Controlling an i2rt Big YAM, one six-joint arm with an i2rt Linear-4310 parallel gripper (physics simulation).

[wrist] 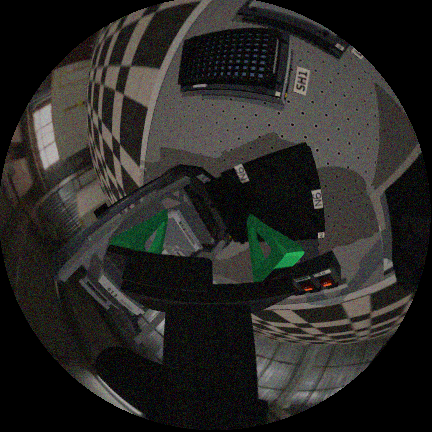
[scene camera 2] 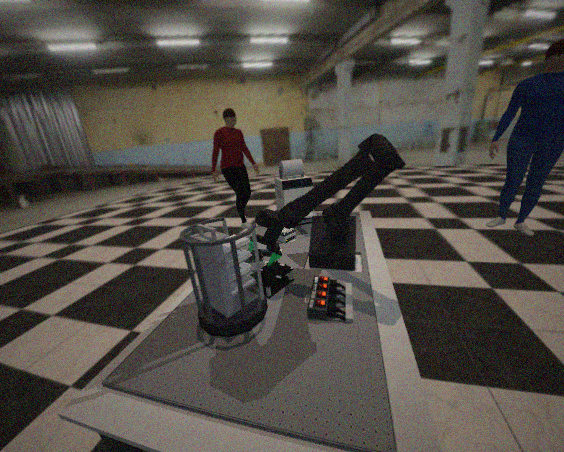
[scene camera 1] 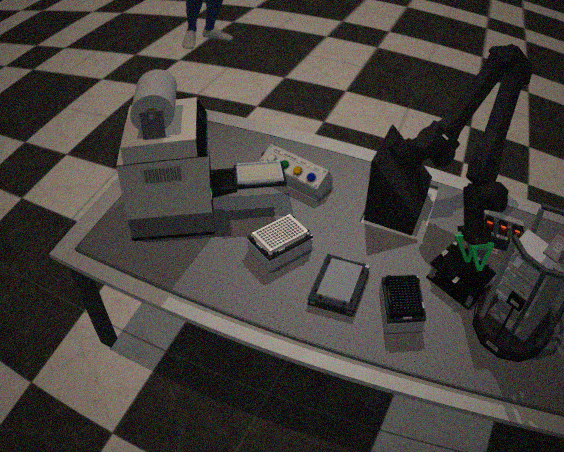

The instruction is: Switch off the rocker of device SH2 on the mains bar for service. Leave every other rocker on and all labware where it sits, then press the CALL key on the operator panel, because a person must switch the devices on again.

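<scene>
The mains bar lies beside the arm's base; several rockers glow orange-red in scene camera 2. In the wrist view two lit rockers show at its near end, and their labels are too small to read, so SH2 cannot be told. My gripper is open and empty, with green fingers, over or close to the black N6 device, apart from the bar. The operator panel has green, yellow and blue keys; which is CALL cannot be read.
A barred round plate carousel stands close beside the gripper. A black rack sits by the SH1 label. A flat grey device, a white well plate and a large roll-topped machine stand farther along.
</scene>
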